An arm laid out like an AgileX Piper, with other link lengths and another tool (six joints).
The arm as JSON. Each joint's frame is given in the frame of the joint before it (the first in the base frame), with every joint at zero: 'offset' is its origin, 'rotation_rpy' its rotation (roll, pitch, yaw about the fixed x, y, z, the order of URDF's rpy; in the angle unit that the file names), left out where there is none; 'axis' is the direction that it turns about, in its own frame. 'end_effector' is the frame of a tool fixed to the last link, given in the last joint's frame.
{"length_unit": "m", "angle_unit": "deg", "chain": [
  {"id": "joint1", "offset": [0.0, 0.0, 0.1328], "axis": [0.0, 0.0, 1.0]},
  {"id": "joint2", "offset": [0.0, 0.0, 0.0], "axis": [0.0, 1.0, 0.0]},
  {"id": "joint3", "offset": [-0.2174, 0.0, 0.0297], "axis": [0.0, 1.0, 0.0]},
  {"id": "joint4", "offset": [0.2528, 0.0, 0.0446], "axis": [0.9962, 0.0, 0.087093]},
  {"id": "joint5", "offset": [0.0, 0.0, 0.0], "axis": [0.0, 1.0, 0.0]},
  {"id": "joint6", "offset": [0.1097, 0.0, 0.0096], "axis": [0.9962, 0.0, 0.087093]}
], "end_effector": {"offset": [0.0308, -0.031, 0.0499], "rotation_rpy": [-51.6, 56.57, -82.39]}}
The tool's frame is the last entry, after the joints.
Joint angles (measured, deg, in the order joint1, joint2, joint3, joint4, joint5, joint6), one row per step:
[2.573, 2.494, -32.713, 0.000, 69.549, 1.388]
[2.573, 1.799, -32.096, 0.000, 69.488, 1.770]
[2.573, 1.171, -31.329, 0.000, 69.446, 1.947]
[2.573, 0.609, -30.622, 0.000, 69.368, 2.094]
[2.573, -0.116, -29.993, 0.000, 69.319, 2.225]
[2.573, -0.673, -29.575, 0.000, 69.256, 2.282]
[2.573, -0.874, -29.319, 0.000, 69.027, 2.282]
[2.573, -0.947, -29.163, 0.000, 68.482, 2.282]
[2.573, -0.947, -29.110, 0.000, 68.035, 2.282]
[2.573, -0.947, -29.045, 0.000, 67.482, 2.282]
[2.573, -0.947, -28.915, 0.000, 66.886, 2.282]
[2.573, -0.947, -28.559, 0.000, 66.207, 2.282]
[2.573, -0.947, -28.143, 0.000, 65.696, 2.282]
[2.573, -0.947, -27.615, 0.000, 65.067, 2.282]
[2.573, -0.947, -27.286, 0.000, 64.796, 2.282]
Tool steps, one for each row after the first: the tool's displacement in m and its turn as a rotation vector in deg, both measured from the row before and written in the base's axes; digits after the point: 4 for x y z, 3 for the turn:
[-0.0007, -0.0003, -0.0022, 0.322, -0.125, -0.215]
[-0.0001, -0.0001, -0.0032, 0.142, 0.103, -0.100]
[0.0000, -0.0001, -0.0029, 0.118, 0.072, -0.083]
[-0.0006, -0.0001, -0.0021, 0.115, -0.140, -0.074]
[-0.0005, -0.0001, -0.0012, 0.056, -0.200, -0.032]
[0.0002, 0.0000, -0.0005, 0.008, -0.174, 0.000]
[0.0005, 0.0000, 0.0006, 0.021, -0.462, 0.000]
[0.0004, 0.0000, 0.0008, 0.018, -0.394, 0.000]
[0.0005, 0.0000, 0.0010, 0.022, -0.488, 0.000]
[0.0007, 0.0000, 0.0008, 0.021, -0.466, 0.000]
[0.0012, 0.0001, -0.0004, 0.015, -0.323, 0.000]
[0.0012, 0.0001, -0.0012, 0.004, -0.095, 0.000]
[0.0015, 0.0001, -0.0016, 0.005, -0.101, 0.000]
[0.0009, 0.0000, -0.0013, -0.003, 0.058, 0.000]

